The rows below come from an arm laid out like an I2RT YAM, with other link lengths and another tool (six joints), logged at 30 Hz.
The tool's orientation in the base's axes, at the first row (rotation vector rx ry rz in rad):
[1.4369, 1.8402, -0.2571]
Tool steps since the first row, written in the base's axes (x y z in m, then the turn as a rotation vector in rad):
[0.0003, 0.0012, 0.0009, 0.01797, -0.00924, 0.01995]
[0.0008, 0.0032, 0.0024, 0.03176, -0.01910, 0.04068]
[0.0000, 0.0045, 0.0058, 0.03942, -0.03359, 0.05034]
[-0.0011, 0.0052, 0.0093, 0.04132, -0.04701, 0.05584]
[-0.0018, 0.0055, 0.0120, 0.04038, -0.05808, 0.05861]
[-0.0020, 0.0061, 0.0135, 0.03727, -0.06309, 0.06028]
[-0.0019, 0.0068, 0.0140, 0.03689, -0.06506, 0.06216]
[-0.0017, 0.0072, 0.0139, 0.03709, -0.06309, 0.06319]
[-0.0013, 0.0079, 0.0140, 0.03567, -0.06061, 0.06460]
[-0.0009, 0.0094, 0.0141, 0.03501, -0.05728, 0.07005]
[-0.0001, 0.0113, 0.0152, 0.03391, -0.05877, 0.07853]
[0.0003, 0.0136, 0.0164, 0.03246, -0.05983, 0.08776]
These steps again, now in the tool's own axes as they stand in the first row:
[0.0003, 0.0009, -0.0012, -0.02139, 0.01867, -0.00024]
[0.0007, 0.0025, -0.0031, -0.04349, 0.03362, -0.00251]
[-0.0006, 0.0032, -0.0066, -0.06117, 0.03830, 0.00274]
[-0.0023, 0.0035, -0.0099, -0.07489, 0.03700, 0.00764]
[-0.0039, 0.0038, -0.0122, -0.08486, 0.03316, 0.01177]
[-0.0044, 0.0042, -0.0136, -0.08947, 0.02915, 0.01217]
[-0.0043, 0.0047, -0.0143, -0.09216, 0.02868, 0.01186]
[-0.0039, 0.0050, -0.0144, -0.09142, 0.02984, 0.01010]
[-0.0035, 0.0056, -0.0147, -0.09044, 0.02982, 0.00707]
[-0.0025, 0.0065, -0.0155, -0.09160, 0.03196, 0.00113]
[-0.0019, 0.0082, -0.0170, -0.09833, 0.03292, -0.00428]
[-0.0010, 0.0097, -0.0190, -0.10522, 0.03393, -0.01059]

